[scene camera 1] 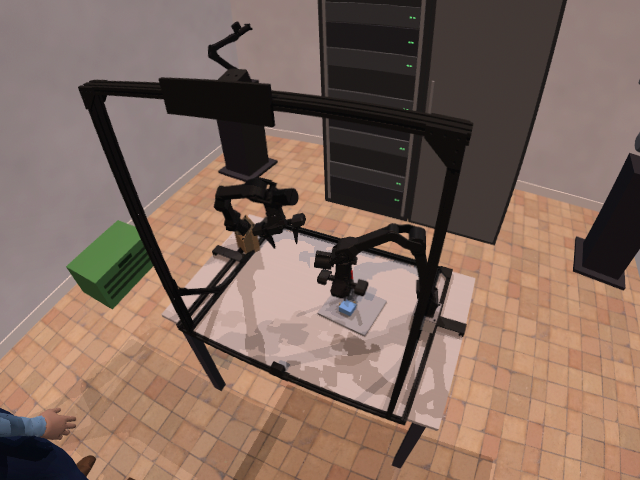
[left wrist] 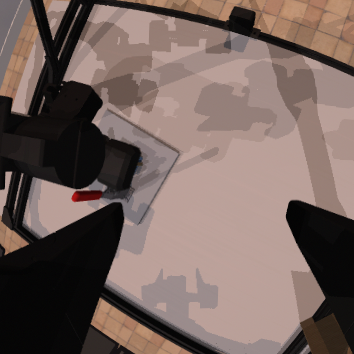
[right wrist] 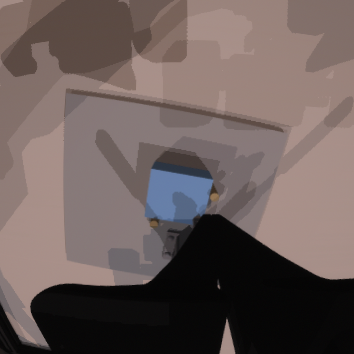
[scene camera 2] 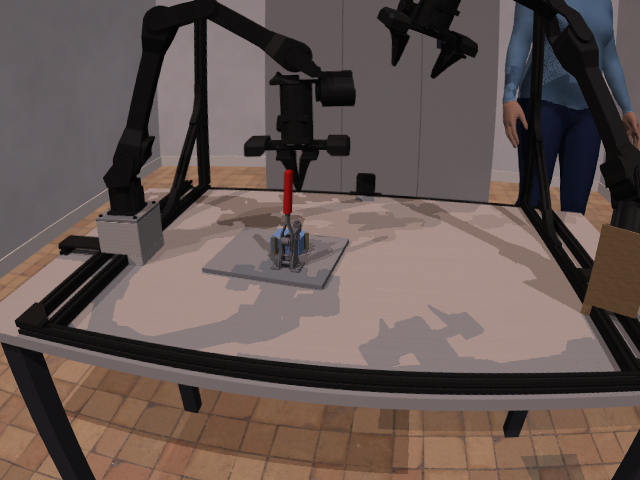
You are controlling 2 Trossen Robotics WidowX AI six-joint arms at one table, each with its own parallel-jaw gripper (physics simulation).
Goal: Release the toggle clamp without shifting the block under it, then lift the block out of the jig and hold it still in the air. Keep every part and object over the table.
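Where they show: left gripper, fingertip midpoint: (scene camera 1: 285,245) (left wrist: 205,210) (scene camera 2: 413,71); right gripper, fingertip midpoint: (right wrist: 209,222) (scene camera 2: 299,190); left arm's base, link origin: (scene camera 1: 244,227) (scene camera 2: 627,241); right arm's base, link origin: (scene camera 1: 427,309) (scene camera 2: 127,209).
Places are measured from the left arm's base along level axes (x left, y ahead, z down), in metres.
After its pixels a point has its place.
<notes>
A blue block (scene camera 1: 347,307) @(x 0.141, y 0.601, z 0.096 m) (scene camera 2: 280,238) (right wrist: 175,195) @(x 0.145, y 0.596, z 0.096 m) sits on the grey jig plate (scene camera 1: 367,321) @(x 0.174, y 0.691, z 0.124 m) (scene camera 2: 232,260) @(x 0.252, y 0.639, z 0.124 m) (left wrist: 162,150) @(x 0.066, y 0.559, z 0.124 m) (right wrist: 90,200) @(x 0.211, y 0.665, z 0.124 m), beside tan posts (right wrist: 214,197) @(x 0.127, y 0.567, z 0.092 m). The toggle clamp (scene camera 2: 288,253) (right wrist: 172,243) stands at its edge, its red handle (scene camera 1: 352,275) @(x 0.202, y 0.553, z -0.015 m) (scene camera 2: 287,192) @(x 0.206, y 0.543, z -0.011 m) (left wrist: 87,195) @(x 0.192, y 0.545, z -0.017 m) upright in scene camera 2. My right gripper (scene camera 2: 298,187) @(x 0.120, y 0.591, z 0.016 m) (right wrist: 209,222) @(x 0.120, y 0.591, z 0.016 m) is shut and empty, above the block and behind the handle's upper part in scene camera 2; contact is unclear. It partly hides the clamp in the right wrist view. My left gripper (scene camera 1: 284,244) @(x -0.012, y 0.433, z -0.213 m) (scene camera 2: 414,71) @(x -0.012, y 0.433, z -0.213 m) (left wrist: 205,210) @(x -0.012, y 0.433, z -0.213 m) is open and empty, high above the table.
A black frame (scene camera 1: 447,206) @(x -0.026, y 1.048, z -0.772 m) stands around the table (scene camera 2: 439,268) @(x 0.034, y 0.334, z 0.132 m). A small black box (scene camera 1: 278,366) @(x -0.233, y 0.674, z 0.077 m) (scene camera 2: 365,183) @(x -0.223, y 0.662, z 0.098 m) (left wrist: 242,20) @(x -0.228, y 0.658, z 0.083 m) sits on its rail. A brown wooden piece (scene camera 1: 247,240) @(x -0.016, y 0.050, z 0.038 m) (scene camera 2: 615,271) @(x 0.039, y 0.009, z 0.041 m) is at the left arm's base. A person (scene camera 2: 563,103) stands beyond the table.
</notes>
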